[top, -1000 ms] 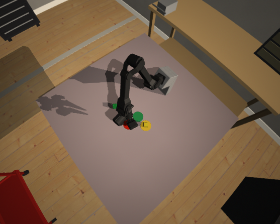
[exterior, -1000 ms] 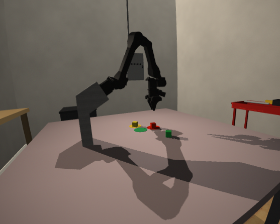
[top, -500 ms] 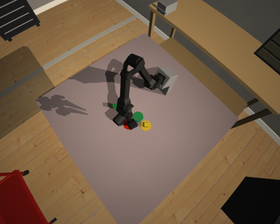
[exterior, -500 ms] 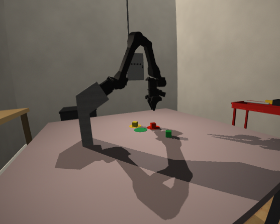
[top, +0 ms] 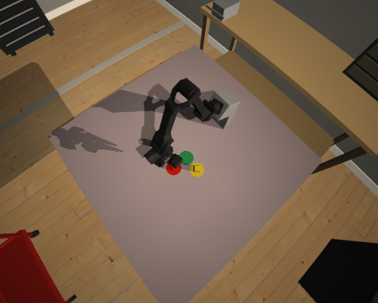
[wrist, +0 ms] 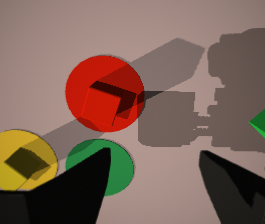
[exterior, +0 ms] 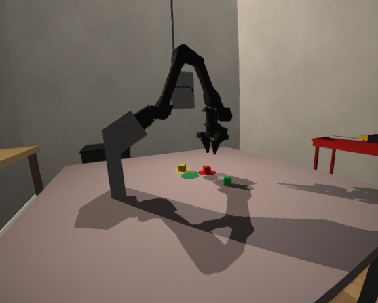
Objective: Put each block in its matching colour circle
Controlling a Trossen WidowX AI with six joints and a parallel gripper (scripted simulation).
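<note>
My hand is 60 mm past the green block, 140 mm to the left of it and 130 mm above it. Also, from my hand: red circle 20 mm ahead, 40 mm to the left, 140 mm below; red block 10 mm ahead, 40 mm to the left, 130 mm below; green circle 80 mm behind, 80 mm to the left, 140 mm below.
</note>
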